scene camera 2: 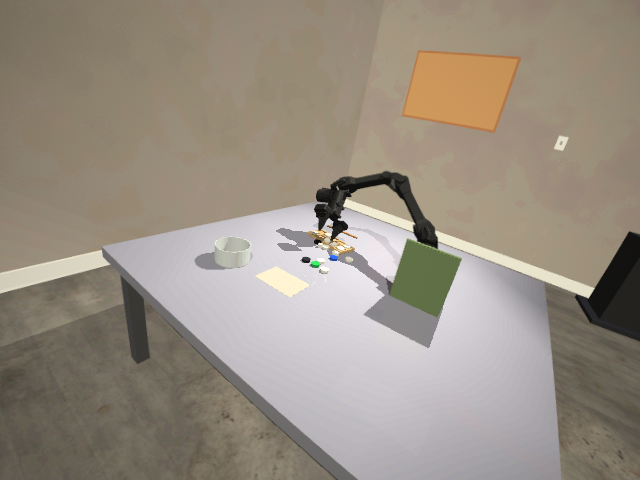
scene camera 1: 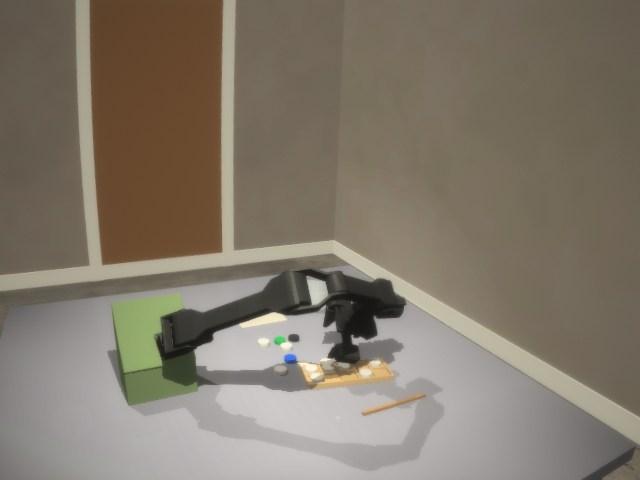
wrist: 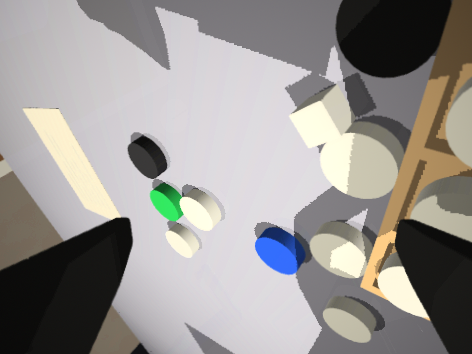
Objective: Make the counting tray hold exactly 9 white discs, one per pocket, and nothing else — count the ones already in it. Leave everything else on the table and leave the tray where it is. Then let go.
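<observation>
The wooden counting tray point(scene camera 1: 351, 383) point(wrist: 400, 200) holds several white discs, one of them point(scene camera 1: 365, 372) near its right end. The arm hides part of it. White discs point(wrist: 360, 165) point(wrist: 340, 249) lie beside its long edge, and another point(wrist: 350, 320) point(scene camera 1: 280, 369) lies off its corner. Two more point(wrist: 200, 209) point(wrist: 182, 241) lie farther out by a green disc point(wrist: 167, 201) point(scene camera 1: 279, 340). A blue disc point(wrist: 280, 250) point(scene camera 1: 290, 358) lies between these groups. My gripper point(scene camera 1: 345, 355) point(scene camera 2: 327, 233) point(wrist: 263, 231) is open and empty, low at the tray; its right finger overlaps the tray in the wrist view.
A white cube point(wrist: 320, 117) touches or nearly touches a disc by the tray. A large black disc point(wrist: 390, 40) and a small one point(wrist: 147, 156) lie nearby. Also on the table: cream card point(scene camera 2: 282, 281), white bowl point(scene camera 2: 232, 253), green box point(scene camera 1: 149, 335) point(scene camera 2: 426, 279), wooden stick point(scene camera 1: 393, 404).
</observation>
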